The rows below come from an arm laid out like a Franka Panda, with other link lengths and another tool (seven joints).
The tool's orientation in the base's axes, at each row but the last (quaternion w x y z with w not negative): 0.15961, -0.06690, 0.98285, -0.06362; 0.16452, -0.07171, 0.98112, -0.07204; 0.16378, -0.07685, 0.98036, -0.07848; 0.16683, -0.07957, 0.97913, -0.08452; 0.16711, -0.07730, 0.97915, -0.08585; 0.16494, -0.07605, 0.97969, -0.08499; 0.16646, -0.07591, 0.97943, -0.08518; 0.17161, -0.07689, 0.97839, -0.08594; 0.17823, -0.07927, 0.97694, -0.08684; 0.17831, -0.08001, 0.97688, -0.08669; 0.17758, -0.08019, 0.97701, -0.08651; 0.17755, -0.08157, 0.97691, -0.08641; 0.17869, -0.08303, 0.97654, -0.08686
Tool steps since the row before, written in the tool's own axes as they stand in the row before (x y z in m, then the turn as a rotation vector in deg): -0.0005, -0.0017, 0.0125, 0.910, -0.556, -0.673; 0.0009, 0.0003, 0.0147, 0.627, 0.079, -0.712; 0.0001, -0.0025, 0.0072, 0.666, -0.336, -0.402; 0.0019, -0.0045, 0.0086, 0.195, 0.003, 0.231; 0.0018, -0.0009, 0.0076, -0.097, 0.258, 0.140; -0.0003, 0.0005, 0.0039, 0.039, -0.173, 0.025; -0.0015, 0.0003, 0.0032, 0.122, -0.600, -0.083; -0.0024, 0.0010, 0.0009, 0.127, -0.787, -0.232; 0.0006, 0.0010, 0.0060, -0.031, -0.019, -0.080; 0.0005, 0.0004, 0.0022, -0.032, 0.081, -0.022; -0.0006, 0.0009, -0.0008, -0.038, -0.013, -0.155; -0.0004, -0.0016, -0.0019, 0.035, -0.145, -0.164; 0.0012, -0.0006, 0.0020, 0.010, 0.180, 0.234
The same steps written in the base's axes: 0.0047, -0.0029, -0.0114, -1.011, -0.615, 0.437; 0.0040, -0.0016, -0.0141, -0.833, 0.058, 0.457; 0.0026, -0.0034, -0.0063, -0.714, -0.394, 0.230; 0.0017, -0.0059, -0.0077, -0.103, -0.065, -0.277; 0.0010, -0.0023, -0.0075, 0.106, 0.249, -0.150; 0.0015, 0.0000, -0.0036, -0.007, -0.179, -0.002; 0.0024, 0.0001, -0.0026, -0.070, -0.594, 0.154; 0.0024, 0.0013, -0.0003, -0.104, -0.756, 0.327; 0.0015, 0.0000, -0.0059, 0.002, -0.001, 0.088; 0.0003, 0.0000, -0.0023, 0.011, 0.088, 0.015; 0.0002, 0.0011, 0.0008, -0.019, 0.016, 0.158; -0.0001, -0.0012, 0.0022, -0.073, -0.125, 0.168; -0.0003, -0.0011, -0.0021, 0.052, 0.140, -0.255
